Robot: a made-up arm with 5 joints.
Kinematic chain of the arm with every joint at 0, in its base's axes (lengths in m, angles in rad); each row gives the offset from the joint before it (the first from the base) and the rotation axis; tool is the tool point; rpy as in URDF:
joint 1: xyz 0 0 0.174 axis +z
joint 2: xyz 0 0 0 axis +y
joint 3: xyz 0.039 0 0.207 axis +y
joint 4: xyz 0.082 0 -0.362 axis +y
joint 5: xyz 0.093 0 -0.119 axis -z
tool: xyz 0 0 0 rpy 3.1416 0 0
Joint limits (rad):
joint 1: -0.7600..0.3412
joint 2: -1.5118..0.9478
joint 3: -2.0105..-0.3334
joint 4: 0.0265..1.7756
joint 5: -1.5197..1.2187
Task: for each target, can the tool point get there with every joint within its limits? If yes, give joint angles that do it. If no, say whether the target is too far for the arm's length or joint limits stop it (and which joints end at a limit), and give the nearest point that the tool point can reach.
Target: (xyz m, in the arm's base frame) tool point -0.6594 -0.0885 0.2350
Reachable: no: joint limits stop it (at a limit: joint 2, joint 3, joint 4) | nearest point -0.5387 -0.0723 0.6101 | short by 0.394 m
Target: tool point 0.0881 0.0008 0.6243
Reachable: yes | joints 0.0093 -1.3221 -1.2427 1.5684 -0.2824
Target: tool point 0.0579 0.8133 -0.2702
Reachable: no: too far | nearest point 0.3013 0.1070 -0.2429 | short by 0.748 m
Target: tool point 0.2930 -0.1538 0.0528
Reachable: yes | joints -0.4835 -0.3537 -0.4743 1.1963 0.0324
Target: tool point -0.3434 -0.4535 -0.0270
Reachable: no: joint limits stop it (at a limit: joint 1, joint 2, joint 3) | nearest point -0.0952 -0.0338 -0.0648 | short by 0.489 m
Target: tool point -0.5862 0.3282 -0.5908
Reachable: no: too far | nearest point -0.0646 0.0362 -0.1673 | short by 0.733 m
